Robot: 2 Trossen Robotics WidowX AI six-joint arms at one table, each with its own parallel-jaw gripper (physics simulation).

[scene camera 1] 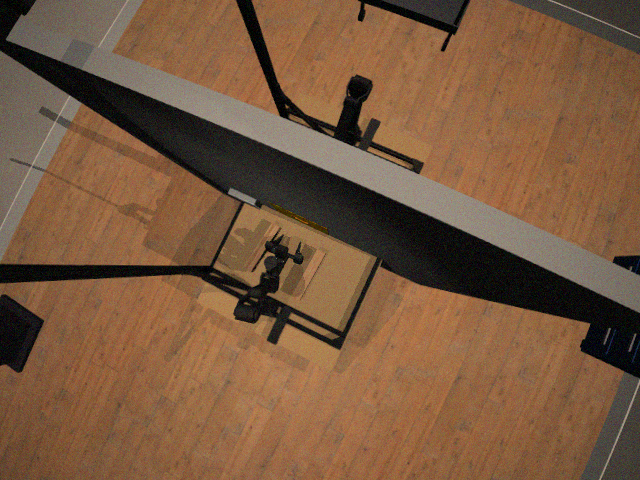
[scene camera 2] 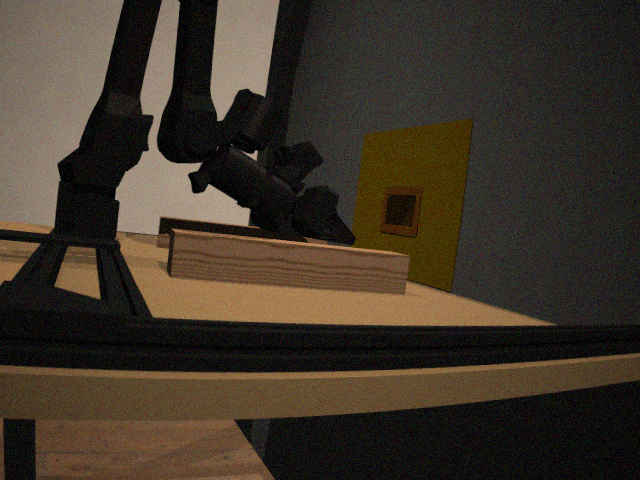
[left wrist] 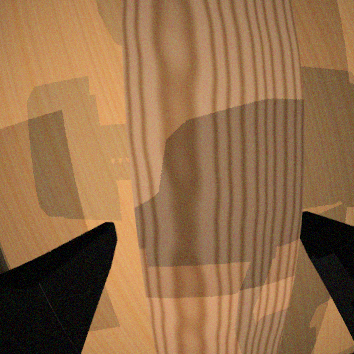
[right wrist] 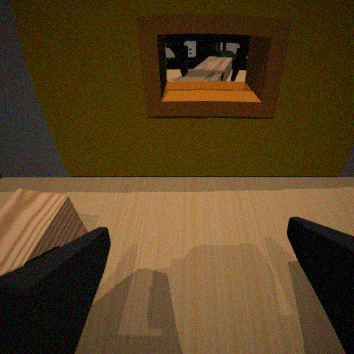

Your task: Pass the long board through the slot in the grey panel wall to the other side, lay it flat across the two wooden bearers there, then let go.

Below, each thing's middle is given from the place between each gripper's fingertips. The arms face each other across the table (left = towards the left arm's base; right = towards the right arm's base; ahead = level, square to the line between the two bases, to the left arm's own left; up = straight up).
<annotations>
Right now my left hand is 24 cm to the left of the slot [scene camera 2: 401, 206], 9 cm below it and 2 cm past it.
The slot is 12 cm to the left of my right hand, 5 cm above it and 1 cm ahead of it.
</annotations>
